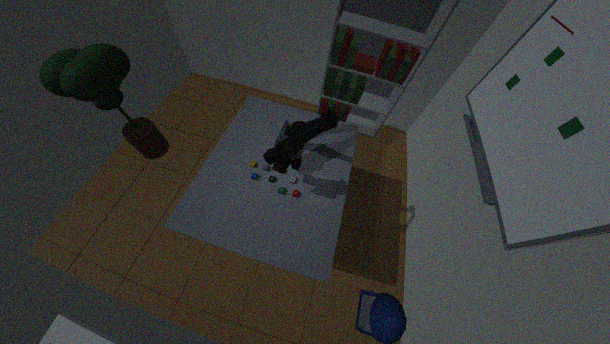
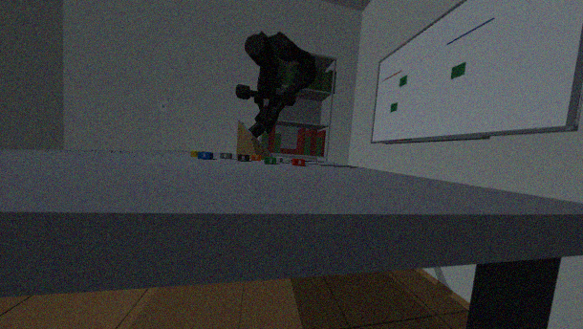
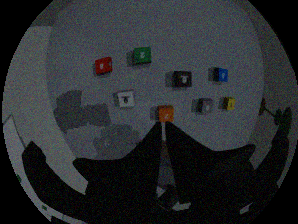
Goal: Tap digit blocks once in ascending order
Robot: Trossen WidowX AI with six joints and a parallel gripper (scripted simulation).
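Right now the red block is 9 cm ahead of my gripper tip, 10 cm to the left of it and 12 cm below it. Also, from my gripper tip: white block: 6 cm to the left, 12 cm below; then black block: 3 cm ahead, 6 cm to the right, 12 cm below; then orange block: 5 cm behind, 1 cm to the right, 12 cm below.
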